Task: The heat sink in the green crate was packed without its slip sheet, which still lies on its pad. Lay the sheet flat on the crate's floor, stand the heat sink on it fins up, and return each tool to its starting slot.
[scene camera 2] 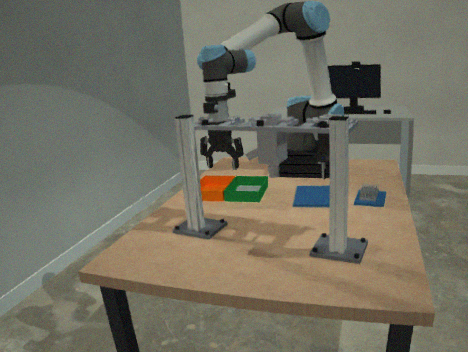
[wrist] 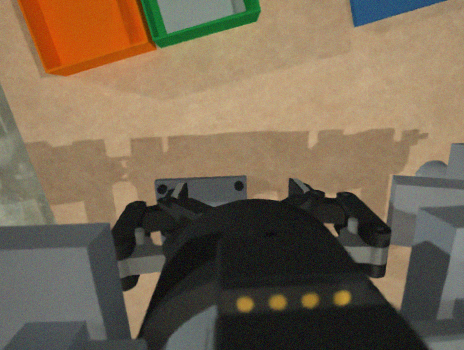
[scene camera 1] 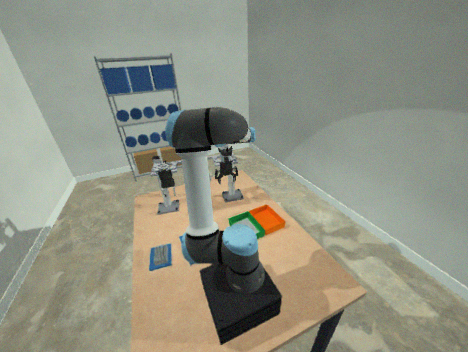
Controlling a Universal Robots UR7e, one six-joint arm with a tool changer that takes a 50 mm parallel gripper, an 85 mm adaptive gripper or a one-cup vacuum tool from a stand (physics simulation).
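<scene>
My adaptive gripper is on the wrist at the tool stand's end slot, its fingers apart and empty, above a stand foot. The thin light-grey slip sheet lies flat on the floor of the green crate. The grey heat sink stands fins up on the small blue pad. The larger blue pad is bare where it shows; the arm partly hides it in scene camera 1.
The orange crate touches the green crate's side. The tool stand has two posts. A grey tool hangs mid-stand, another tool at the far end. Stand blocks flank my gripper in the wrist view.
</scene>
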